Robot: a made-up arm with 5 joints.
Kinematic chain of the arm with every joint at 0, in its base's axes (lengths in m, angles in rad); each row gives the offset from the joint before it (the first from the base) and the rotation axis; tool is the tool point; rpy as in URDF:
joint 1: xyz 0.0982 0 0.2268 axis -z
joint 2: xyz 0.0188 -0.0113 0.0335 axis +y
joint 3: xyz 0.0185 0 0.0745 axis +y
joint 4: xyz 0.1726 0 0.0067 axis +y
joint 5: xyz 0.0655 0.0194 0 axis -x
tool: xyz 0 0 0 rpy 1.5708 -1.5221 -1.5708
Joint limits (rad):
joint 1: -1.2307..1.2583
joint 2: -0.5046..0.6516
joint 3: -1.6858..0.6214
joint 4: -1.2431..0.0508
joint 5: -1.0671..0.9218
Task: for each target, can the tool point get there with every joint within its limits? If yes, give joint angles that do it. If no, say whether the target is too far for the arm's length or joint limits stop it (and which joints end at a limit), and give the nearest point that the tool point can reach.
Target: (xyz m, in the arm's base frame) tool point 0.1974 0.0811 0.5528
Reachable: yes | joints -0.6222 0.1535 -1.2495 -0.3756 0.0583
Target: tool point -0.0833 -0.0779 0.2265
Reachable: no: joint limits stop it (at a limit: joint 2, joint 3, joint 4) | nearest point -0.0577 -0.0669 0.4522 | short by 0.227 m
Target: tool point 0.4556 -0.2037 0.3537
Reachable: no: too far | nearest point 0.3717 -0.1559 0.3405 | short by 0.097 m
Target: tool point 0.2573 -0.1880 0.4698
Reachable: yes | joints 0.9013 0.5250 -1.0780 -0.5313 0.0506
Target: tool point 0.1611 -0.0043 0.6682
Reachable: no: too far | nearest point 0.1509 -0.0036 0.5735 | short by 0.095 m
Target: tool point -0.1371 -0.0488 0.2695
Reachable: no: joint limits stop it (at a limit: joint 2, joint 3, joint 4) | nearest point -0.0679 -0.0344 0.4522 | short by 0.196 m
